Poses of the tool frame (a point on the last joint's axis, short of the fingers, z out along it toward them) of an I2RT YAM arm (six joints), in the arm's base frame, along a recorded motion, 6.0 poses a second.
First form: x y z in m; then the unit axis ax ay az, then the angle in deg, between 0 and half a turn.
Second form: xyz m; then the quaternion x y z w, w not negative. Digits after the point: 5 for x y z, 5 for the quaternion.
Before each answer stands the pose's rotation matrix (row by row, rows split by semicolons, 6 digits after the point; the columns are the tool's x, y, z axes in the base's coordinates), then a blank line. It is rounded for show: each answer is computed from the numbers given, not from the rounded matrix.
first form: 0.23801 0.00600 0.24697 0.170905 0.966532 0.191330 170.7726
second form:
-0.929021 0.297552 0.219962; 0.358913 0.869220 0.340055; -0.090011 0.394865 -0.914319

0.23801 0.00600 0.24697 0.17035 0.96340 0.19071 0.08044
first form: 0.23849 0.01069 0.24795 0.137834 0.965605 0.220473 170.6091
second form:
-0.948856 0.228428 0.217927; 0.300377 0.865693 0.400436; -0.097187 0.445417 -0.890033

0.23849 0.01069 0.24795 0.13737 0.96236 0.21973 0.08186
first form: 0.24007 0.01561 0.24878 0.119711 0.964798 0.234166 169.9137
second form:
-0.956105 0.188199 0.224598; 0.270219 0.862740 0.427389; -0.113335 0.469319 -0.875725

0.24007 0.01561 0.24878 0.11925 0.96106 0.23326 0.08791
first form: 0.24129 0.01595 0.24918 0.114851 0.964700 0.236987 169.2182
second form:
-0.956198 0.175305 0.234422; 0.263971 0.862517 0.431722; -0.126510 0.474692 -0.871012

0.24129 0.01595 0.24918 0.11434 0.96043 0.23594 0.09395
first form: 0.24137 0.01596 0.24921 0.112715 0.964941 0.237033 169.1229
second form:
-0.956853 0.170844 0.235042; 0.260301 0.863459 0.432067; -0.129133 0.474606 -0.870674

0.24137 0.01596 0.24921 0.11221 0.96060 0.23597 0.09478
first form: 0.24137 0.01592 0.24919 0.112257 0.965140 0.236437 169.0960
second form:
-0.956970 0.170006 0.235174; 0.259457 0.864229 0.431035; -0.129966 0.473505 -0.871150

0.24137 0.01592 0.24919 0.11175 0.96077 0.23537 0.09501
